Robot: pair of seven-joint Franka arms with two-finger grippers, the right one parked.
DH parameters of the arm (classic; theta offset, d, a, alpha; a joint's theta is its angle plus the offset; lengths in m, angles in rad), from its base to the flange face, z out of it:
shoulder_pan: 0 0.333 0 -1.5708
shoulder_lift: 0 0 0 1.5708
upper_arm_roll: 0 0.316 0.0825 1.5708
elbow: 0 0 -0.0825 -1.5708
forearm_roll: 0 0.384 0 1.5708
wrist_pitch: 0 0 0.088 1.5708
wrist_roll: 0 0.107 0 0
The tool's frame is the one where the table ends.
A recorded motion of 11 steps. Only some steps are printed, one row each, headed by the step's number.
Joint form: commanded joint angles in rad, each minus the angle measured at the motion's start. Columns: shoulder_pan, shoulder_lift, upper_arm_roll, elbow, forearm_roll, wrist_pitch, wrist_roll.
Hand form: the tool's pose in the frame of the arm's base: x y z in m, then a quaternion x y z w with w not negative. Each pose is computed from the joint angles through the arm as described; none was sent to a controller.
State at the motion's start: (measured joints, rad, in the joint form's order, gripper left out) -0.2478 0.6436 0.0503 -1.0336 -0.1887 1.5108 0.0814
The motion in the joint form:
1: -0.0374 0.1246 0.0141 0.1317 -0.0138 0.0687 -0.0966
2: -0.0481 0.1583 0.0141 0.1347 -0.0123 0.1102 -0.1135
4: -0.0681 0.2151 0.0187 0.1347 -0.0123 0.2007 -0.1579
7: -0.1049 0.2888 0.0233 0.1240 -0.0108 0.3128 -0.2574
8: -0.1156 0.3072 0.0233 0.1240 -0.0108 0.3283 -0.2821
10: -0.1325 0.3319 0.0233 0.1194 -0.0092 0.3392 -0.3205
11: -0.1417 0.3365 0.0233 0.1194 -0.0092 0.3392 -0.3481
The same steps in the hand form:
1: 0.7199 -0.2020 0.4343 0.99038 -0.10478 -0.05401 0.07242
2: 0.7256 -0.2111 0.4136 0.99134 -0.09905 -0.04942 0.07064
4: 0.7354 -0.2260 0.3776 0.99389 -0.07989 -0.03419 0.06811
7: 0.7397 -0.2525 0.3247 0.99693 -0.04026 -0.02354 0.06296
8: 0.7384 -0.2605 0.3116 0.99726 -0.03216 -0.02581 0.06134
10: 0.7338 -0.2724 0.2910 0.99757 -0.02021 -0.03574 0.05622
11: 0.7311 -0.2791 0.2874 0.99769 -0.01088 -0.03890 0.05470

